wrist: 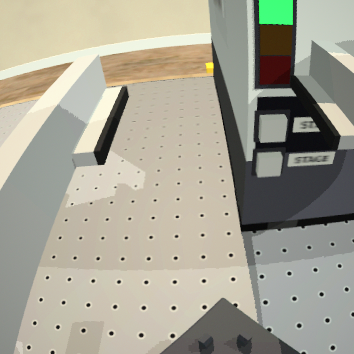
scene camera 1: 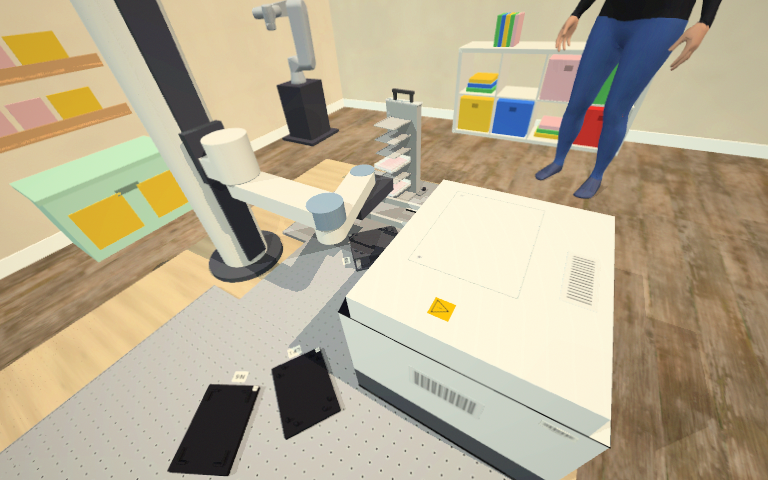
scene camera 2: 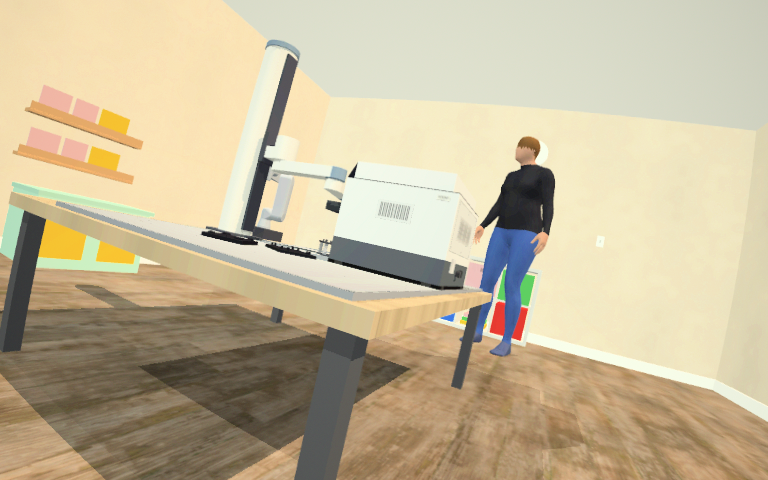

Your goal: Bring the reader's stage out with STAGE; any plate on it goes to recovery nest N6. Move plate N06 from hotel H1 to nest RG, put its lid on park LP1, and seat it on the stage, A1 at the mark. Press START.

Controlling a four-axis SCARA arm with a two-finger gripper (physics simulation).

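The white reader shows its front panel in the wrist view, with a lit green lamp, the STAGE button and, above it, a button whose label is partly covered by a finger. The stage does not show. My gripper is shut to its narrow width and empty, low in front of the panel; its fingers still stand apart. Hotel H1 holds pinkish plates; N06 cannot be told. Nest N6 and park LP1 are black and bare.
A dark nest, its label unreadable, lies near the reader's front. The arm's column stands at the table's far side. A person stands beyond the table; another robot arm stands behind.
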